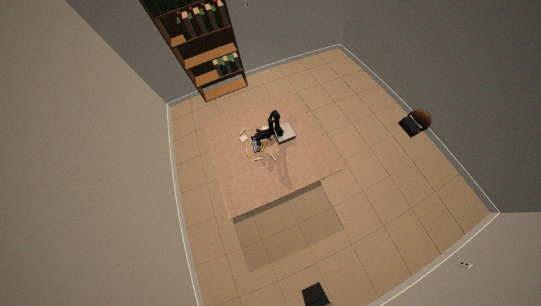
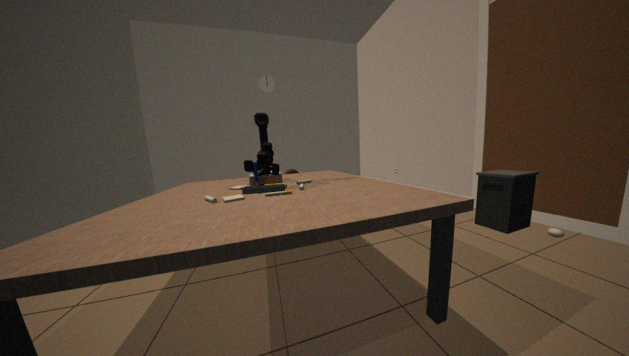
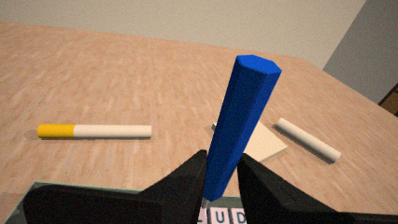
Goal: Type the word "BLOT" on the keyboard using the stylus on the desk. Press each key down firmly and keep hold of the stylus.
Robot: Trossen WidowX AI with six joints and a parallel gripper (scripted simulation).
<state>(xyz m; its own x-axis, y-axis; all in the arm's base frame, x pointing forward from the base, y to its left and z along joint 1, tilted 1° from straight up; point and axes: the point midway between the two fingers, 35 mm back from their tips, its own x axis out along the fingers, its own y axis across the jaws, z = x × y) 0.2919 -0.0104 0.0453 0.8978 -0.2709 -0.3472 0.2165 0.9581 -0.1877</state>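
My gripper tip is now 11 cm past the yellow pen, 8 cm to the right of it and 8 cm above it. From my gripper tip the other things lie so: blue stylus (2 cm below); then cream pad (10 cm ahead, 9 cm to the right, 9 cm below).
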